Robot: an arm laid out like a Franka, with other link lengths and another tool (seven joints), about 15 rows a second.
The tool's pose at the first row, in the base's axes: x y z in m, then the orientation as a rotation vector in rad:
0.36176, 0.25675, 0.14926, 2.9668, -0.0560, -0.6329
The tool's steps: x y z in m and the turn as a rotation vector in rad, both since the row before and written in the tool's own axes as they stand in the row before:
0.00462, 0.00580, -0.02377, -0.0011, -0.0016, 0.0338
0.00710, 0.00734, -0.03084, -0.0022, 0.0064, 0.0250
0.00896, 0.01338, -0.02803, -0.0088, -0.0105, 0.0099
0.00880, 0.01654, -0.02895, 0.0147, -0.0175, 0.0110
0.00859, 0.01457, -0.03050, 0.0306, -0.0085, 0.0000
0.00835, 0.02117, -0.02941, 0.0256, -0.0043, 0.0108
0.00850, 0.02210, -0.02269, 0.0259, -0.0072, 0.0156
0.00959, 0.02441, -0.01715, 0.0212, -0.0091, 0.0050
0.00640, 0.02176, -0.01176, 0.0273, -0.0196, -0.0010
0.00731, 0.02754, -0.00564, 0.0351, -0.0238, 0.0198
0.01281, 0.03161, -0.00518, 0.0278, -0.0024, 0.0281
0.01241, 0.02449, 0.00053, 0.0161, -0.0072, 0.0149
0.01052, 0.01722, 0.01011, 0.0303, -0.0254, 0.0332
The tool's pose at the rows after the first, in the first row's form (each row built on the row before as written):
0.37561, 0.25303, 0.16961, 2.9576, -0.1057, -0.6309
0.39441, 0.24813, 0.19565, 2.9511, -0.1411, -0.6179
0.41304, 0.23670, 0.21947, 2.9373, -0.1535, -0.6311
0.43185, 0.22242, 0.24460, 2.9436, -0.1767, -0.6571
0.45139, 0.20965, 0.27051, 2.9704, -0.1892, -0.6730
0.46950, 0.18933, 0.29585, 2.9902, -0.2156, -0.6809
0.48427, 0.16699, 0.31478, 3.0077, -0.2498, -0.6927
0.49671, 0.14146, 0.32802, 3.0235, -0.2666, -0.7080
0.50408, 0.11875, 0.33713, -3.0373, 0.2770, 0.7389
0.50831, 0.09014, 0.33986, -2.9950, 0.3167, 0.7624
0.51526, 0.05637, 0.33883, -2.9696, 0.3669, 0.7574
0.51965, 0.03000, 0.33256, -2.9517, 0.3932, 0.7627
0.51929, 0.01228, 0.31859, -2.9113, 0.4490, 0.7898

